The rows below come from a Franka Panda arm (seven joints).
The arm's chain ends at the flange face. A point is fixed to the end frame.
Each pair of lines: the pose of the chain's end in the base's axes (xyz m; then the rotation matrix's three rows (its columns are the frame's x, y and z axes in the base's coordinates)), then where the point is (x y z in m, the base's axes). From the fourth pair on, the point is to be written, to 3 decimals.
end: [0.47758, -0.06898, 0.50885], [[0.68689, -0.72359, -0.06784], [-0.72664, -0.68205, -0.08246], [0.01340, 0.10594, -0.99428]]
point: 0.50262 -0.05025 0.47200
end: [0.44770, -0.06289, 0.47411], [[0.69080, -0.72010, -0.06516], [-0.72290, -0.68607, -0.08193], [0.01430, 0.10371, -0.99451]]
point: 0.47272 -0.04399 0.43733
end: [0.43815, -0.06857, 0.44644], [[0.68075, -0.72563, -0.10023], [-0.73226, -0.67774, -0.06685], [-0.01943, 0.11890, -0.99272]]
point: 0.46216 -0.04949 0.40909
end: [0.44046, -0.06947, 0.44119], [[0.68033, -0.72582, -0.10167], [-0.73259, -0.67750, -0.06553], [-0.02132, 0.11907, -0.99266]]
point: 0.464 -0.050 0.404
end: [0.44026, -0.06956, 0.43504], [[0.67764, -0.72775, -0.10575], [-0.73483, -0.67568, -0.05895], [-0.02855, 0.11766, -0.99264]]
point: 0.464 -0.050 0.398
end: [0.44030, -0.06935, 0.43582], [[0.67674, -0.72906, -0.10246], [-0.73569, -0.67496, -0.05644], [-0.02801, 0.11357, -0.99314]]
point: 0.464 -0.050 0.399
